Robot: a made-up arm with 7 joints.
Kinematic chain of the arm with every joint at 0, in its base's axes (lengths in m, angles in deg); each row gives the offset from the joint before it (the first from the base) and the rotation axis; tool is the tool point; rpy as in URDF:
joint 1: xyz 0 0 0.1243 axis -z
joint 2: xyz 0 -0.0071 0.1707 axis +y
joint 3: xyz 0 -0.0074 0.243 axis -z
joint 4: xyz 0 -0.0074 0.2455 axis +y
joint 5: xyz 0 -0.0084 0.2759 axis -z
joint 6: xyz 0 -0.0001 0.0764 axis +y
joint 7: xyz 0 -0.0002 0.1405 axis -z
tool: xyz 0 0 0 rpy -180 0 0
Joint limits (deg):
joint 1: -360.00..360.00
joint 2: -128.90..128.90
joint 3: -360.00..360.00
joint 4: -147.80..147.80
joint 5: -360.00..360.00
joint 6: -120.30..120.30
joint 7: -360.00..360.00
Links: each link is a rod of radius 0.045 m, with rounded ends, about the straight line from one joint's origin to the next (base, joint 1, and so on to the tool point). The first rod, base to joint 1, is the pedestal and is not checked.
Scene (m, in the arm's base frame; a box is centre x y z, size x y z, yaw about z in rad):
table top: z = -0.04
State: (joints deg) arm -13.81 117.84 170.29 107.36 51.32 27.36 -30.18
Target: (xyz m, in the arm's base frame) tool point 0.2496 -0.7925 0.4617
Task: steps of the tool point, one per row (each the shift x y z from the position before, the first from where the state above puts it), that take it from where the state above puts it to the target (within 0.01 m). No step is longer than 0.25 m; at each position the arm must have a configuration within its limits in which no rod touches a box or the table.
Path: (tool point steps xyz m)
1: 0.0783 -0.1726 0.0085
2: 0.0158 -0.1995 -0.0060
3: -0.0510 -0.2000 -0.0195
4: -0.1109 -0.1767 -0.0305
5: -0.1560 -0.1355 -0.0384

